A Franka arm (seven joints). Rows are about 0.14 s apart.
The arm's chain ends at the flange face. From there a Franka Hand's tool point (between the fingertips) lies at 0.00 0.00 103.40 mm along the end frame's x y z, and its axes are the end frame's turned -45 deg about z.
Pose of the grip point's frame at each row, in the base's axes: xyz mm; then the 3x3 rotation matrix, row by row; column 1 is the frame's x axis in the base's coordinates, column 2 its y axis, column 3 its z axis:
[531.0, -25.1, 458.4], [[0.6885, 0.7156, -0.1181], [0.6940, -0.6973, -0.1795], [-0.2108, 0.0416, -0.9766]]
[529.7, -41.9, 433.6], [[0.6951, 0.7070, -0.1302], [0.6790, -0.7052, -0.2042], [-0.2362, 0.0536, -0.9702]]
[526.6, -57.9, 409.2], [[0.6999, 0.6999, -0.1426], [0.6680, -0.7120, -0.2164], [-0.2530, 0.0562, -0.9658]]
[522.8, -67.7, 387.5], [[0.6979, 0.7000, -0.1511], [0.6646, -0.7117, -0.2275], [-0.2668, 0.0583, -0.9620]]
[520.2, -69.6, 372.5], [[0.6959, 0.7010, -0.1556], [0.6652, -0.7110, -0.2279], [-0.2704, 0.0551, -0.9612]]
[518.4, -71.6, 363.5], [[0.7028, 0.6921, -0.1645], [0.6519, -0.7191, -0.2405], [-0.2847, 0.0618, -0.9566]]
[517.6, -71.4, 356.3], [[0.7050, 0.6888, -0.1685], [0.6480, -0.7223, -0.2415], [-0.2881, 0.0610, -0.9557]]
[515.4, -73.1, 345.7], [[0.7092, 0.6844, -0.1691], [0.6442, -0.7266, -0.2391], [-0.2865, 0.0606, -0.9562]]
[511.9, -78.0, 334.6], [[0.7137, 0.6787, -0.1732], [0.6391, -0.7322, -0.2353], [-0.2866, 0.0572, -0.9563]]
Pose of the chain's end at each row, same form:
[543.2, -6.5, 559.4], [[0.9928, 0.0192, -0.1181], [-0.0023, -0.9838, -0.1795], [-0.1196, 0.1785, -0.9766]]
[543.2, -20.8, 533.9], [[0.9914, 0.0084, -0.1302], [-0.0185, -0.9788, -0.2042], [-0.1291, 0.2049, -0.9702]]
[541.3, -35.5, 509.1], [[0.9898, 0.0000, -0.1426], [-0.0311, -0.9758, -0.2164], [-0.1392, 0.2186, -0.9658]]
[538.4, -44.2, 487.0], [[0.9885, 0.0015, -0.1511], [-0.0333, -0.9732, -0.2275], [-0.1474, 0.2299, -0.9620]]
[536.3, -46.0, 471.9], [[0.9878, 0.0036, -0.1556], [-0.0324, -0.9731, -0.2279], [-0.1522, 0.2302, -0.9612]]
[535.4, -46.7, 462.4], [[0.9863, -0.0076, -0.1645], [-0.0475, -0.9694, -0.2405], [-0.1576, 0.2450, -0.9566]]
[535.0, -46.4, 455.1], [[0.9856, -0.0115, -0.1685], [-0.0525, -0.9689, -0.2415], [-0.1606, 0.2469, -0.9557]]
[532.9, -48.4, 444.6], [[0.9854, -0.0175, -0.1691], [-0.0583, -0.9693, -0.2391], [-0.1597, 0.2454, -0.9562]]
[529.8, -53.7, 433.5], [[0.9846, -0.0247, -0.1732], [-0.0658, -0.9697, -0.2353], [-0.1622, 0.2431, -0.9563]]

